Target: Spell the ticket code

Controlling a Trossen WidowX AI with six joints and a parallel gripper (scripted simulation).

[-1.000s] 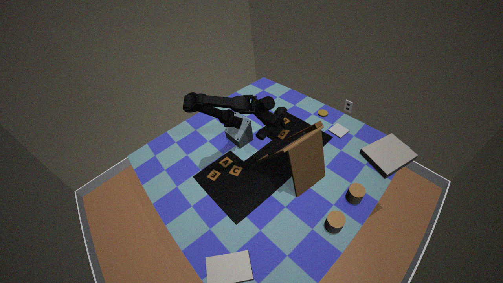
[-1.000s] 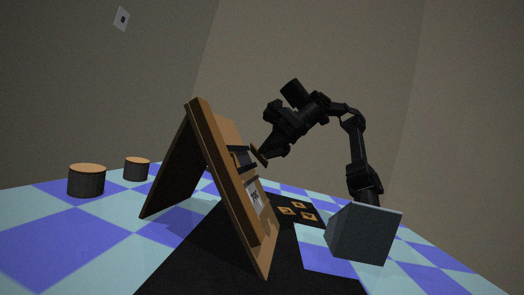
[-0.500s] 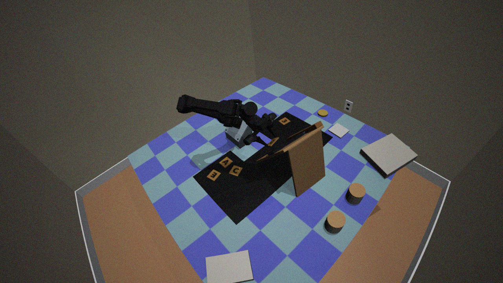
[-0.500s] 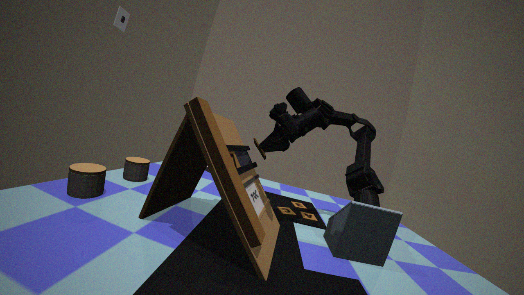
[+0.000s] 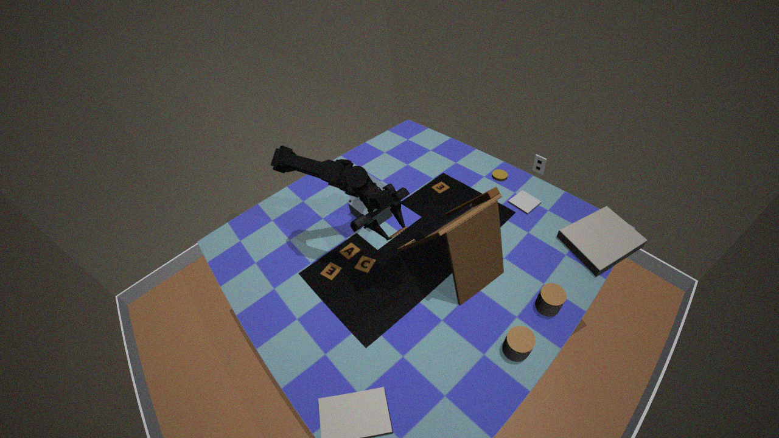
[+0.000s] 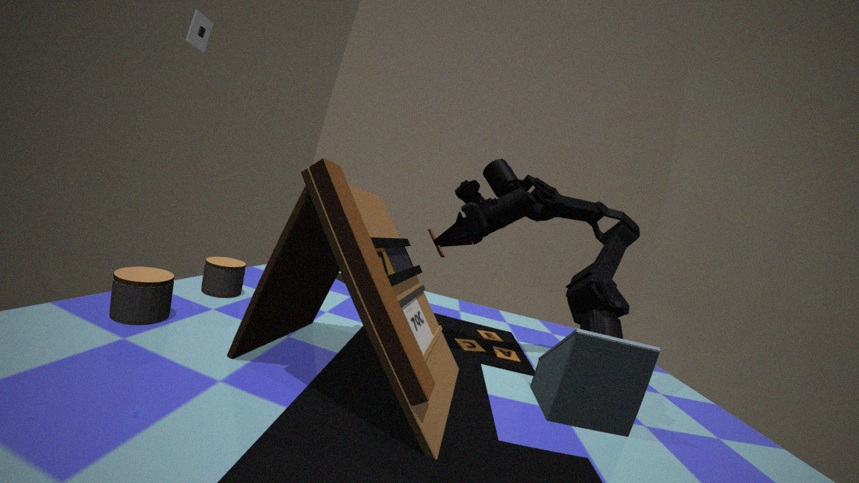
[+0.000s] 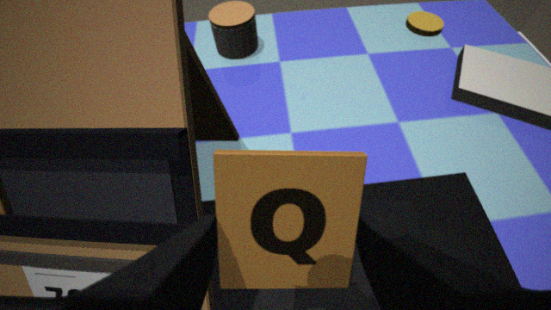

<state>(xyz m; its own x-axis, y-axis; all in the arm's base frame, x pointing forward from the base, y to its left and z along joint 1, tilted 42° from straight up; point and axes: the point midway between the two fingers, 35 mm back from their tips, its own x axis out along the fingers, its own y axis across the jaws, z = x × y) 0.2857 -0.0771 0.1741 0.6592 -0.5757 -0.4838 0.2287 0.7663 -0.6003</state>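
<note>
Right now the white ticket is 160 mm to the left of my gripper tip, 110 mm below it and 20 mm ahead of it. Round my gripper tip: black mat: 210 mm below, 150 mm to the left, 100 mm behind; then white slab: 430 mm to the right, 200 mm below, 190 mm ahead; then q tile: right at my gripper tip.
</note>
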